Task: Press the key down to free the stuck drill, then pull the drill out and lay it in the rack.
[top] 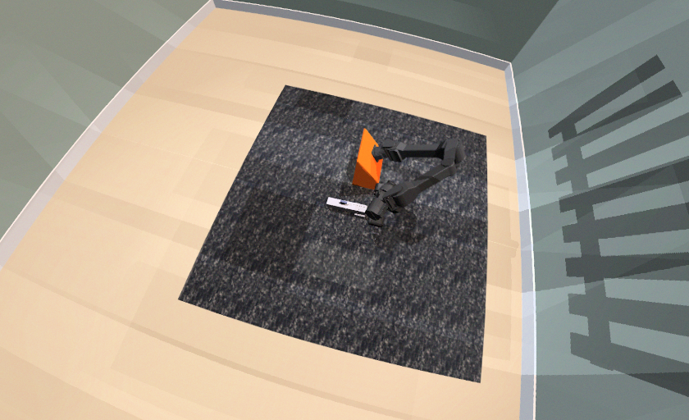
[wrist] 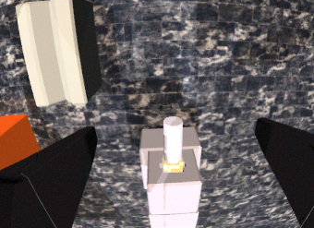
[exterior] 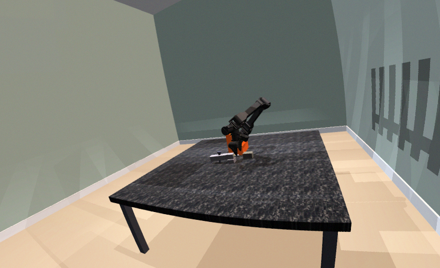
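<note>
Now: gripper tip 1 cm short of the drill, 7 cm to the left of it and 2 cm above it. From my gripper tip the other things lie so: light grey housing block: 1 cm ahead, 12 cm to the right, 3 cm below; then small dark key: 1 cm ahead, 15 cm to the right, 1 cm below.
</note>
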